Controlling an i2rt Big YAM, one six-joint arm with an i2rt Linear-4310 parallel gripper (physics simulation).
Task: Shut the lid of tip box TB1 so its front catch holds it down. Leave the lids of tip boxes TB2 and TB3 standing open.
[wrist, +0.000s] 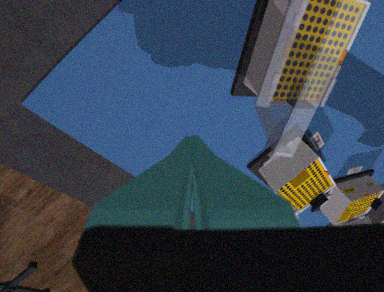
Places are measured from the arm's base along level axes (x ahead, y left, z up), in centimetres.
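Where they show: gripper, fingertip midpoint: [191, 146].
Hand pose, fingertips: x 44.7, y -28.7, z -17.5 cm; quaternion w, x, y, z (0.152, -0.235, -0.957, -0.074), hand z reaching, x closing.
Observation:
After its pixels a point has its place.
My gripper [191, 146] {x 44.7, y -28.7, z -17.5 cm} is shut and empty, its green fingertips together over the blue mat. Tip box TB1 [287, 169] {x 36.1, y -1.6, z -30.0 cm} seems to be the middle box at the right, with a yellow rack, a dark catch and a blurred label; its lid cannot be made out, and the fingers hide part of its near side. TB2 [359, 206] {x 22.3, y 27.6, z -28.6 cm} seems to be the box at the right edge, partly cut off; its lid position is unclear. The large box at the upper right, seemingly TB3 [306, 55] {x 30.7, y -20.3, z -28.5 cm}, has a clear lid standing open. The fingers are left of all three boxes.
The blue mat [125, 105] {x 49.6, y -23.6, z -34.3 cm} has a dark grey border [55, 130] {x 57.6, y -25.8, z -34.5 cm}. Wood floor [45, 210] shows at the lower left, with a thin dark object [22, 276] in the corner. Broad shadows lie across the mat. The black gripper body covers the bottom.

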